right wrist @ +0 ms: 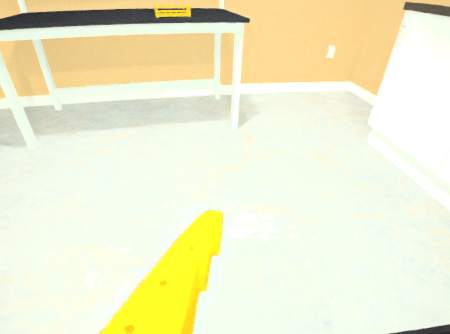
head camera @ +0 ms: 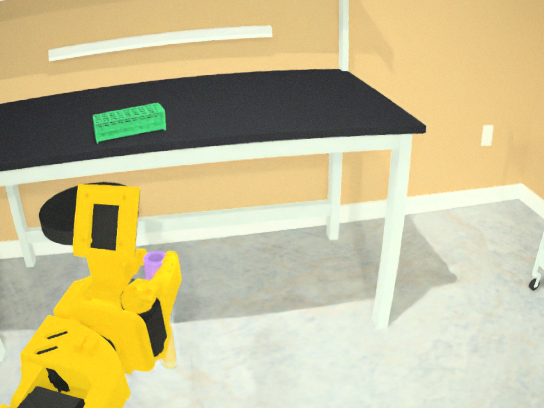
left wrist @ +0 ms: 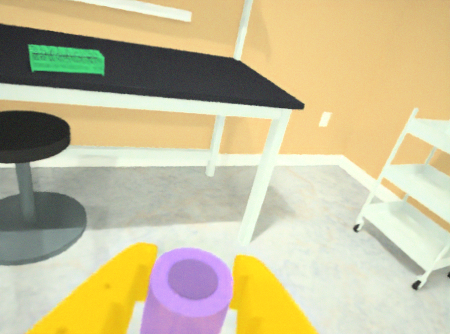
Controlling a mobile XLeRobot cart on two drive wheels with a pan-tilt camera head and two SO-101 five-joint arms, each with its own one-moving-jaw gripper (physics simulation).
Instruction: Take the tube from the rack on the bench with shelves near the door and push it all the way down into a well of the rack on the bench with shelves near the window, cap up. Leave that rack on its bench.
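Frame: origin at the left arm's base, x ahead, y right, z down, level; centimetres.
Seen in the pictures: left hand, its tool point: (head camera: 144, 255) (left wrist: 152, 265); right hand, its tool point: (right wrist: 221, 228).
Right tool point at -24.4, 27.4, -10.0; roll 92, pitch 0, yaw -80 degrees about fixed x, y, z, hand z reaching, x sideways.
Pixels of each thing's top centre, then the offset from my right tool point to it, as dx, dy, dz. "spot": a spot on its surface instead. Level surfaces: height alone.
- tube, centre of its top: (left wrist: 183, 284) (head camera: 151, 258) +58.2, -18.6, -12.4
- black-topped bench, height of its surface: dz +11.3
- green rack, centre of its top: (head camera: 127, 112) (left wrist: 66, 50) +159.7, -40.7, +5.5
- yellow rack, centre of its top: (right wrist: 172, 5) -174.3, +17.1, +5.5
- black round stool, centre of its top: (head camera: 86, 204) (left wrist: 17, 128) +172.5, -61.5, +39.2
- white bench leg, a spot on its surface: (head camera: 392, 240) (left wrist: 262, 183) spot: +158.0, +36.2, +50.0
My left gripper (head camera: 156, 270) (left wrist: 194, 282) is shut on the tube (head camera: 153, 265) (left wrist: 191, 292), purple cap up; the clear lower end of the tube shows below the jaws in the head view. The gripper is in front of and below a black-topped bench (head camera: 260, 110) (left wrist: 175, 72). A green rack (head camera: 131, 124) (left wrist: 67, 61) stands on that bench near its front edge. My right gripper is fully open, with one notched jaw showing in the right wrist view. A yellow rack (right wrist: 172, 12) stands on another black-topped bench (right wrist: 100, 17), far off.
A black round stool (head camera: 57, 215) (left wrist: 30, 135) stands at the front of the bench with the green rack. A white bench leg (head camera: 392, 240) (left wrist: 262, 185) stands at its right end. A white cart (left wrist: 405, 215) is at the right. A white cabinet (right wrist: 420, 90) is at the right in the right wrist view.
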